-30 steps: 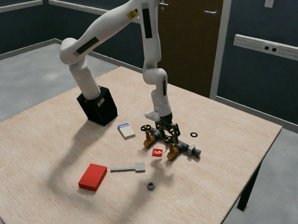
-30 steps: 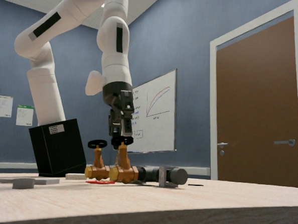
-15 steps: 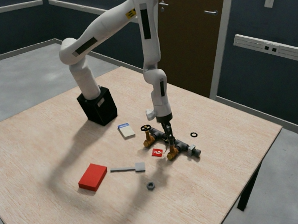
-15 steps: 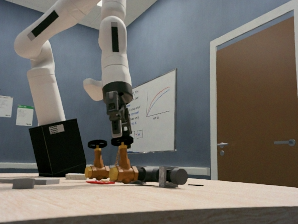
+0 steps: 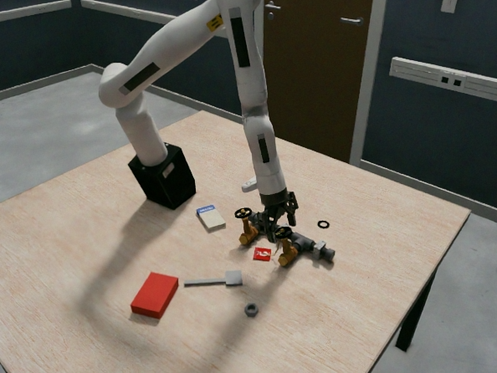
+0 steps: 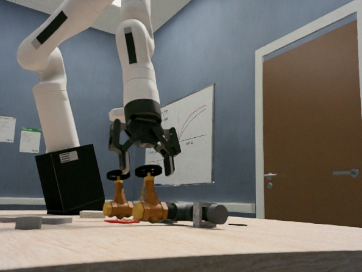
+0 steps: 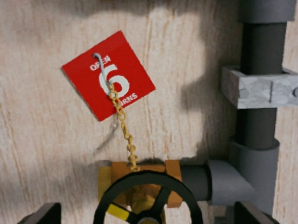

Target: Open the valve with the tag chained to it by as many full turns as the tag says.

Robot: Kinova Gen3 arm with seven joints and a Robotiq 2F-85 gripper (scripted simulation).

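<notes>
The red tag lies 60 mm behind my hand, 30 mm to the right of it and 100 mm below it. Round my hand: red block 130 mm behind, 350 mm to the right, 80 mm below; then white card box 290 mm behind, 30 mm to the right, 90 mm below; then grey t-shaped tool 60 mm behind, 190 mm to the right, 90 mm below.
</notes>
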